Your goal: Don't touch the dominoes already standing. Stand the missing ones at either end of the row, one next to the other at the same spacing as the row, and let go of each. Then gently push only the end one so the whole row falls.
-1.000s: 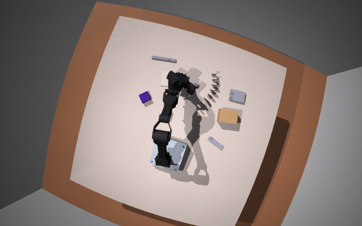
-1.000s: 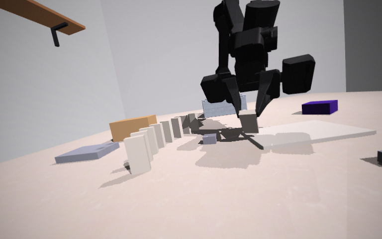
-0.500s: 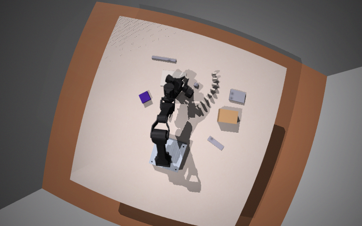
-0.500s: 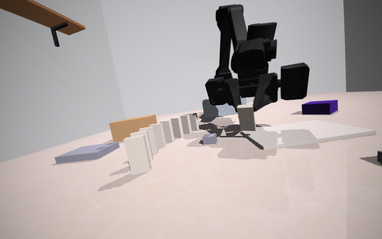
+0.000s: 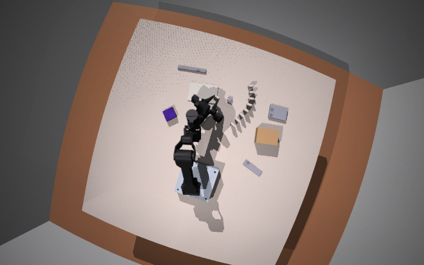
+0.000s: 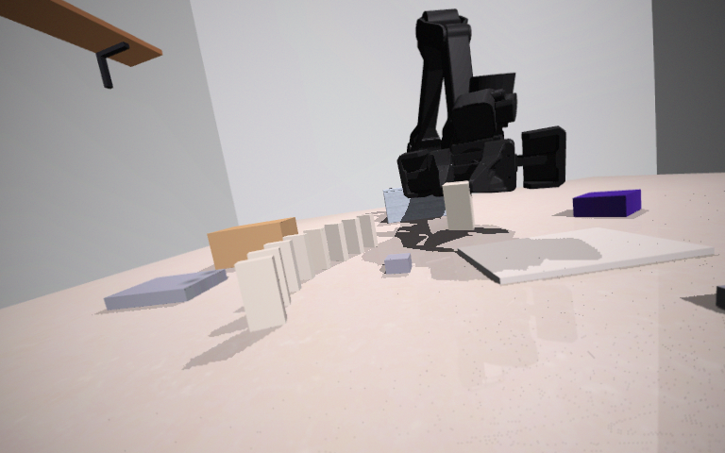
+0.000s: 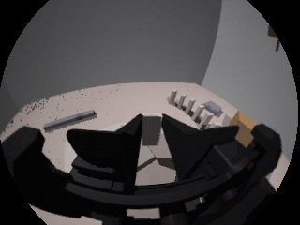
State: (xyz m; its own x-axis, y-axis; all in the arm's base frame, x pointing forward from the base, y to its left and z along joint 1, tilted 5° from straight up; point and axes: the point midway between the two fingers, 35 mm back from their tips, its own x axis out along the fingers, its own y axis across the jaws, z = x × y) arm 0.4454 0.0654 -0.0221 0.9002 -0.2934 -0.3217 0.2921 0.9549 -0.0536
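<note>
My gripper tip is now 7 cm above the small grey cube, 6 cm to the left of it and 2 cm short of it. The rest, counted from my gripper tip: flat white plate: 8 cm to the left, 7 cm below; orange-brown box: 32 cm to the right, 9 cm behind, 4 cm below; purple block: 21 cm to the left, 17 cm behind, 6 cm below.
</note>
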